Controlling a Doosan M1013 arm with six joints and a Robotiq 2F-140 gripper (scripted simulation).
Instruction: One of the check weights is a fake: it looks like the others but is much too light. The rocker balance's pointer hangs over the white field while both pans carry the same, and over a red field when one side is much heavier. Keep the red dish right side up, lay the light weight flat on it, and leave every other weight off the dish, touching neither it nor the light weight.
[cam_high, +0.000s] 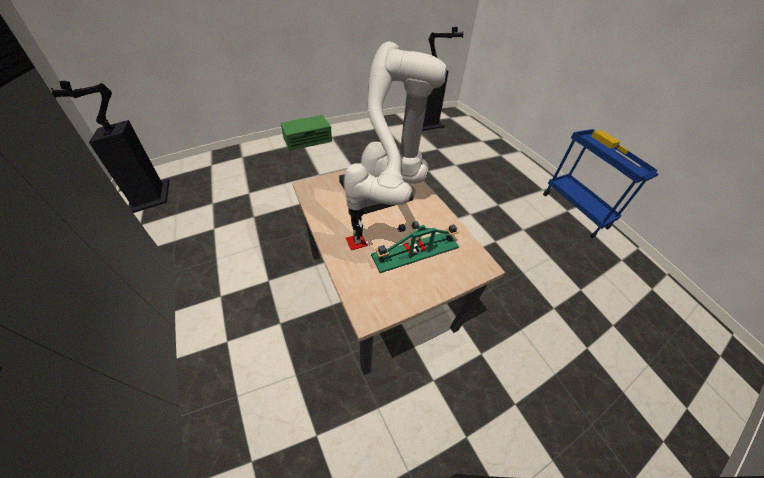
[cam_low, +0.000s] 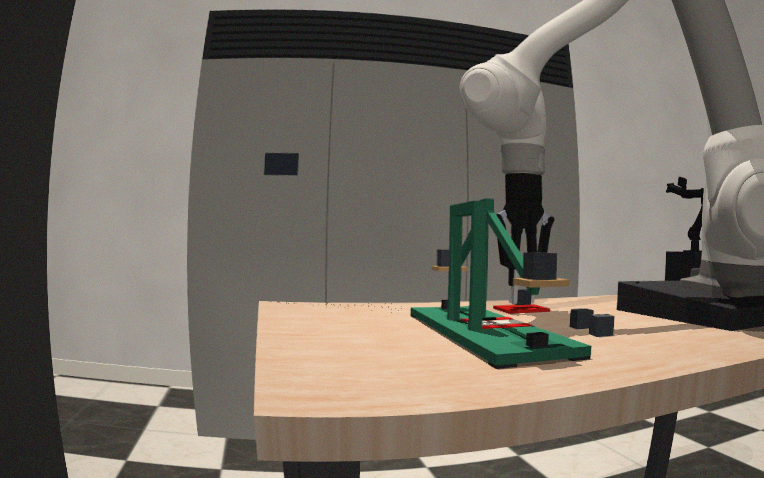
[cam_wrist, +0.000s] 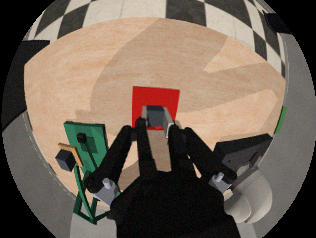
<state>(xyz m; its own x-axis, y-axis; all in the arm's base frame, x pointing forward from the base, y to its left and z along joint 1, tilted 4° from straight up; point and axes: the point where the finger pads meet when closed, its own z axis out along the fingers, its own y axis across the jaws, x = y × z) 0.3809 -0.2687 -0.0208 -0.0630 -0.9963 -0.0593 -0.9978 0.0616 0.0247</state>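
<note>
My gripper is now 40 mm above the flat red dish. From my hand the other things lie so: green rocker balance: 260 mm to the left, 190 mm ahead, 50 mm above.
</note>
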